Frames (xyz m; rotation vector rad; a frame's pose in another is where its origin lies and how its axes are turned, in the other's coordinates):
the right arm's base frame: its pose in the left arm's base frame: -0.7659 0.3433 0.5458 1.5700 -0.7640 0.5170
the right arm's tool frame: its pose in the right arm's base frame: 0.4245 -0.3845 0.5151 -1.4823 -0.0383 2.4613
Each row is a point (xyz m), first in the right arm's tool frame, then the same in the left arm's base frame.
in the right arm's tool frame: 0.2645 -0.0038 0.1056
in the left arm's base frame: -0.4312 -0.0183 0.4407
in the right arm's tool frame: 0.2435 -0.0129 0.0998
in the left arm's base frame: -0.4240 -0.0379 0.4520
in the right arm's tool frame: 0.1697 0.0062 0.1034
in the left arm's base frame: -0.3871 -0.1028 0.4363
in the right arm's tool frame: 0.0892 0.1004 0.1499
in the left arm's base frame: -0.3358 -0.1710 0.3351
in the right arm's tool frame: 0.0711 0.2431 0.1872
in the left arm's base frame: -0.2743 -0.1680 0.1999
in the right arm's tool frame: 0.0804 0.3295 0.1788
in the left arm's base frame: -0.2225 -0.1377 0.1365
